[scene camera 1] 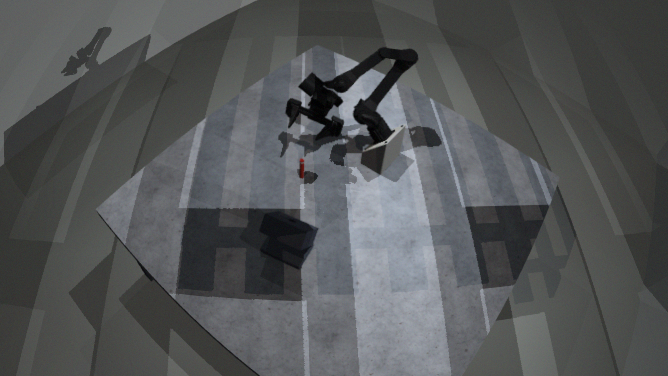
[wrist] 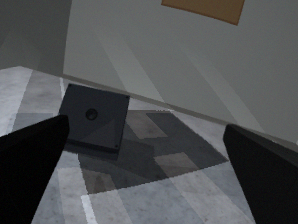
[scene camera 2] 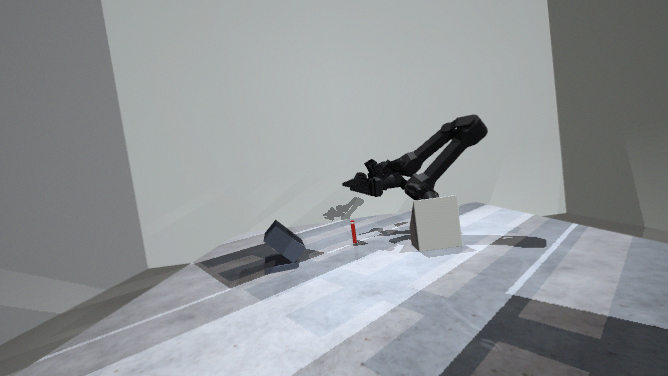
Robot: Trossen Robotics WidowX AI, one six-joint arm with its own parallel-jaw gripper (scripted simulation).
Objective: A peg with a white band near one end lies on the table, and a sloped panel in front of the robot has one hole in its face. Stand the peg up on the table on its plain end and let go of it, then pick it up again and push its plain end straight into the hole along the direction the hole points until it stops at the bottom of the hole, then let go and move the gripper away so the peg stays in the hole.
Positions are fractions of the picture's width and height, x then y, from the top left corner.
Labels:
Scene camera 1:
my gripper: 0.45, 0.36
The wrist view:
my gripper: 0.50, 0.57
dark sloped panel: 0.35, 0.59
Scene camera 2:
my gripper: 0.52, 0.50

